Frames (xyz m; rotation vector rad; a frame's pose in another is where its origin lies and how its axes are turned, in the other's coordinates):
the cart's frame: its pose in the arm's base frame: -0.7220 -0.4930 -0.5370 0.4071 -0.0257 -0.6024
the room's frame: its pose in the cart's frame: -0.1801 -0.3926 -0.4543 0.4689 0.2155 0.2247
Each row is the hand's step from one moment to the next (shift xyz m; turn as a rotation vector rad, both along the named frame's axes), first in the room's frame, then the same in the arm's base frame.
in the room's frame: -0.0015 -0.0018 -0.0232 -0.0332 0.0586 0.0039
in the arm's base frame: 0.0014 0.0173 -0.0155 -0.0162 0.0395 0.0522
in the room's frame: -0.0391 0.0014 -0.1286 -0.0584 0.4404 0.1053
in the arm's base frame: -0.0187 0.1112 -0.0732 0.0496 0.1853 0.4143
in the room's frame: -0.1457 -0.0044 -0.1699 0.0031 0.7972 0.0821
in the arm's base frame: -0.1159 0.1695 -0.0893 0.2087 0.3893 0.6687
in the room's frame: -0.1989 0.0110 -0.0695 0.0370 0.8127 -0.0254
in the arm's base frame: -0.1765 0.1153 -0.0084 0.2603 0.4719 0.6100
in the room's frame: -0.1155 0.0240 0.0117 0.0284 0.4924 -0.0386
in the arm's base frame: -0.1050 0.0367 0.0409 0.1667 0.3022 0.3545
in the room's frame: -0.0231 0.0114 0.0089 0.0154 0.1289 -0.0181
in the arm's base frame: -0.0201 0.0060 0.0174 0.0523 0.0831 0.0868
